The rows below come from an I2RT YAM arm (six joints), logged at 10 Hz.
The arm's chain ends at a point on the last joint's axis. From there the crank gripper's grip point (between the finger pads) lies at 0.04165 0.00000 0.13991 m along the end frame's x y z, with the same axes.
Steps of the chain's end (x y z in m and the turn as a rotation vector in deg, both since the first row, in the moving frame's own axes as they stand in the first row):
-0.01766, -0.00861, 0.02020, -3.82, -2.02, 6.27
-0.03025, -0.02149, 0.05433, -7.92, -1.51, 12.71
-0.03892, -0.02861, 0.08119, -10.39, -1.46, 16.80
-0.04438, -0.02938, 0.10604, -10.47, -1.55, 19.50
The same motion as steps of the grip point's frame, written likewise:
-0.02336, 0.00501, 0.02112, -3.82, -2.02, 6.27
-0.03706, 0.00643, 0.05340, -7.92, -1.51, 12.71
-0.04788, 0.00781, 0.07881, -10.39, -1.46, 16.80
-0.05476, 0.00884, 0.10350, -10.47, -1.55, 19.50

